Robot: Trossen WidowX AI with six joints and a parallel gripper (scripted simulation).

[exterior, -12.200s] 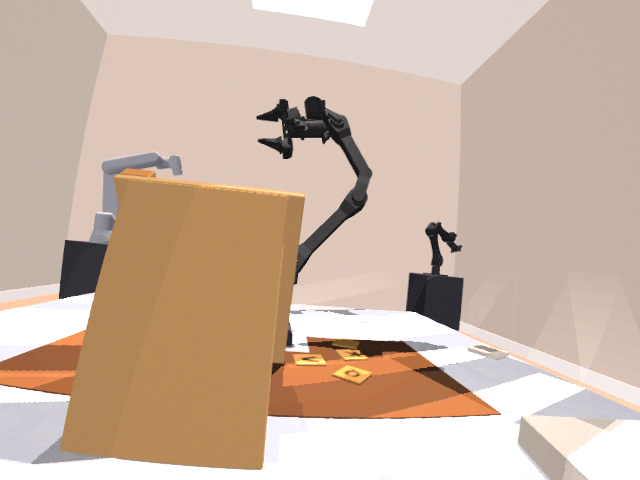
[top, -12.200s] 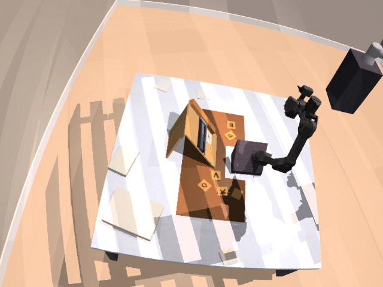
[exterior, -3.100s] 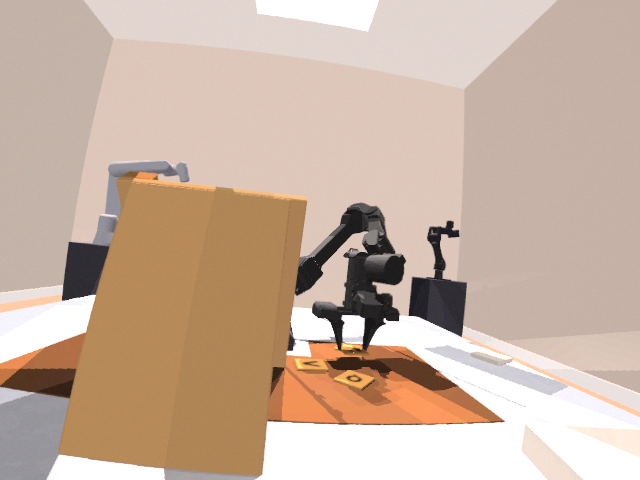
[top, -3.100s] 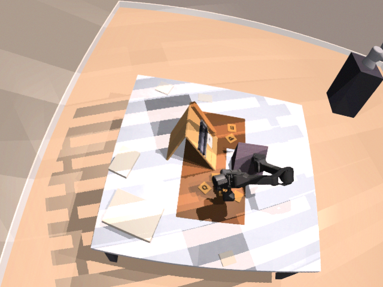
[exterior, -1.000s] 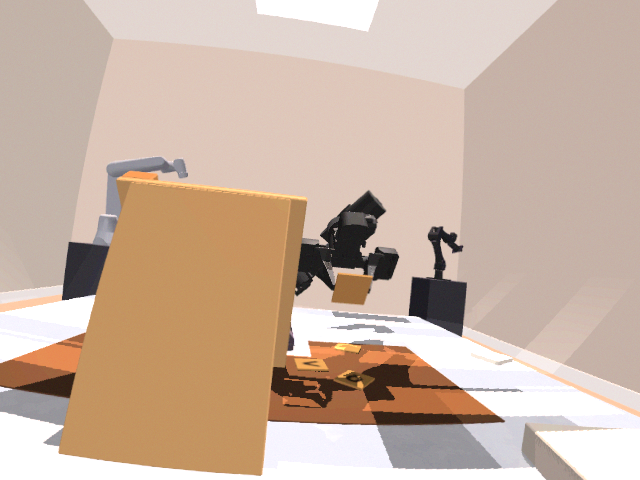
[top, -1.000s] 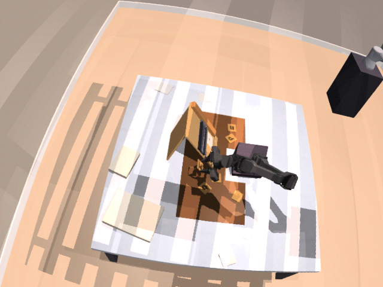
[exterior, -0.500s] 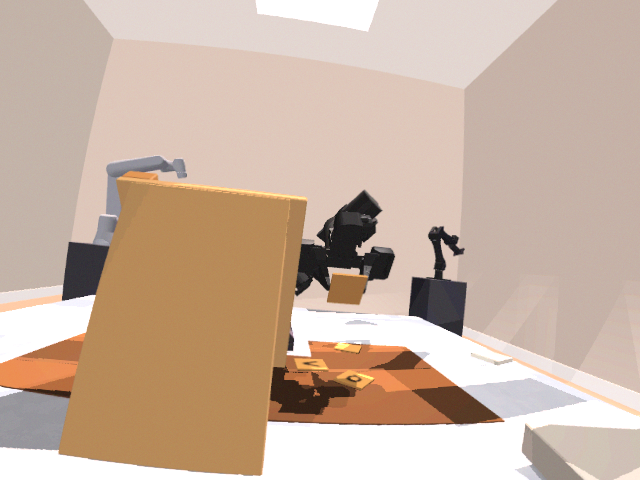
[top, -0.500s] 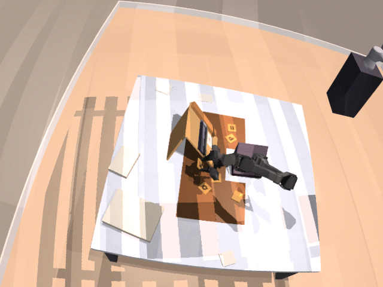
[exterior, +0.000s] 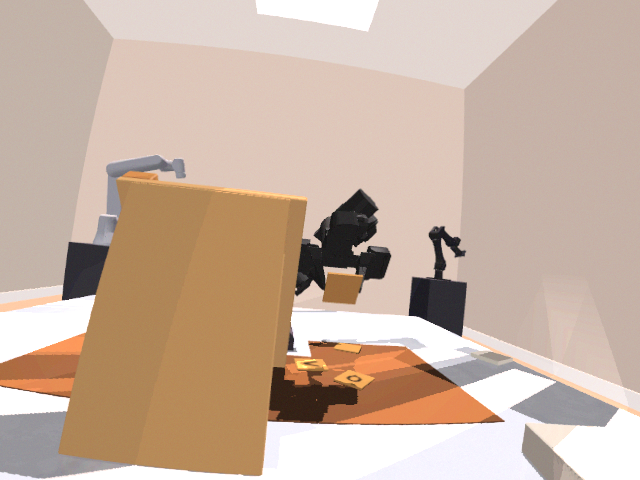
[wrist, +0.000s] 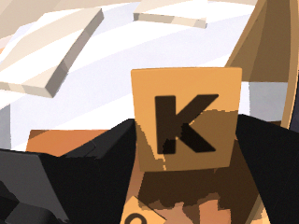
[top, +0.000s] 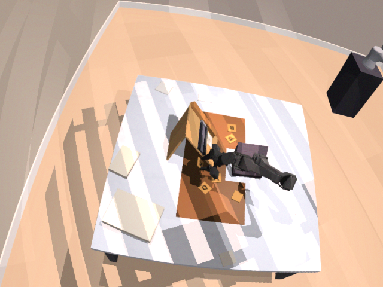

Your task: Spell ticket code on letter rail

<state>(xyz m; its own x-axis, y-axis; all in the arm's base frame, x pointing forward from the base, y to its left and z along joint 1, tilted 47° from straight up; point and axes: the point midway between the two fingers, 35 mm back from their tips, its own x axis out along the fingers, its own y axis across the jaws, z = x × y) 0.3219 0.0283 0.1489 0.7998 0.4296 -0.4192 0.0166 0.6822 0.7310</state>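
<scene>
My gripper tip is now 22 cm to the left of the white ticket, 8 cm above it and 5 cm past it. From my gripper tip the other things lie so: k tile: right at my gripper tip; v tile: 17 cm below, 12 cm behind, 2 cm to the right; q tile: 17 cm below, 6 cm behind, 5 cm to the left.
</scene>
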